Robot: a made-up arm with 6 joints.
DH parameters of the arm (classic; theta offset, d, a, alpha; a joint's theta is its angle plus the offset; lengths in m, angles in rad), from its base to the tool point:
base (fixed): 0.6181 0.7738 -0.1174 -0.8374
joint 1: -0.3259 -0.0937 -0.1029 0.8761
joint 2: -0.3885 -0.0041 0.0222 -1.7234
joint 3: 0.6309 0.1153 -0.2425 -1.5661
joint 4: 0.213 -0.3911 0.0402 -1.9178
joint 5: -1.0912 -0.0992 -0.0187 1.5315
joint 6: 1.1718 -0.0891 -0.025 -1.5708
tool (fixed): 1.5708 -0.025 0 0
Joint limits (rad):
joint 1: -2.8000..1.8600
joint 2: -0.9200..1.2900
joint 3: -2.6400..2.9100
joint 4: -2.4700..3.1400
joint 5: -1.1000..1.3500
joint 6: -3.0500..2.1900
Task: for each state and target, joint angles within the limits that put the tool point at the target. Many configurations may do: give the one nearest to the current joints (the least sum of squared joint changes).
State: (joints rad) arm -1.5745 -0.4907 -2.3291 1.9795 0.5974 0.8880
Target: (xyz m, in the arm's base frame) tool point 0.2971 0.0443 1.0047
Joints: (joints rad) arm -2.4380 -0.9200 -2.2745 1.9011 0.7247 0.9221
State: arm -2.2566 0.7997 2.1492 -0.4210 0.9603 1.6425
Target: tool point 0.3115 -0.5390 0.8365
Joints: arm -2.4324 -0.0210 2.8294 -1.2350 1.2754 1.5637
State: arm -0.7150 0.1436 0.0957 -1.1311 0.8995 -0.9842
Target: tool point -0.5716 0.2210 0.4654
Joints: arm -1.1448 0.6606 -0.8561 -1.2856 1.1678 -1.0241
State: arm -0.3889 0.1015 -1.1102 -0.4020 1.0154 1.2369
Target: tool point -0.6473 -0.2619 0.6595
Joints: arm -0.0724 0.7777 -1.4704 -0.2506 0.9451 1.2858
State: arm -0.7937 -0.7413 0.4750 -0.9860 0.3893 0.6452
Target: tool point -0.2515 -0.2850 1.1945
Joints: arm -0.8652 -0.7390 0.2959 -1.4249 0.6876 0.5025
